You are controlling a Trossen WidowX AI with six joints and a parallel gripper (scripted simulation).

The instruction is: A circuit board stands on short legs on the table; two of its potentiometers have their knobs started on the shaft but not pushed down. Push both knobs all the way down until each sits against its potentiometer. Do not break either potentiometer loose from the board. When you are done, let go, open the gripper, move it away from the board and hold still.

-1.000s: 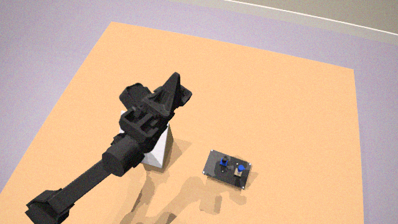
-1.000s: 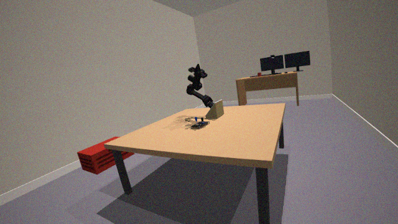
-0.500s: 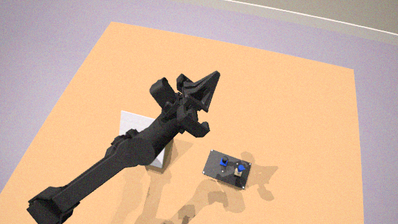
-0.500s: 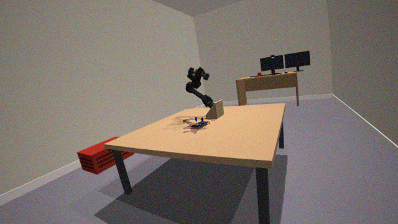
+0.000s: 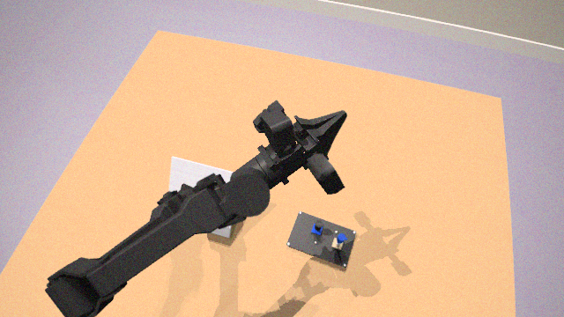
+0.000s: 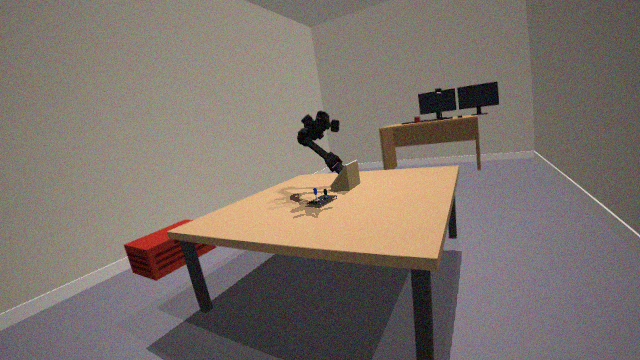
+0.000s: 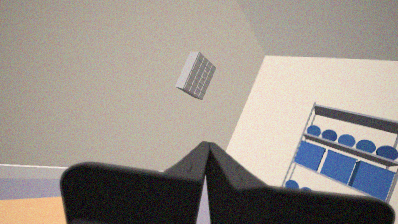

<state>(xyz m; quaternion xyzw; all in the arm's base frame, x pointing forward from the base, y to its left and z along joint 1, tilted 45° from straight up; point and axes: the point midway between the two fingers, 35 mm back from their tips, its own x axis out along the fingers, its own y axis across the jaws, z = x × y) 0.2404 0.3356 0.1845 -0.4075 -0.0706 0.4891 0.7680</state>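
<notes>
Now: gripper tip 38 cm above the dark knob, 7 cm to the left of it and 2 cm short of it. The rest, counted from my gripper tip: blue knob: 36 cm below, 8 cm to the right, 8 cm ahead.
</notes>
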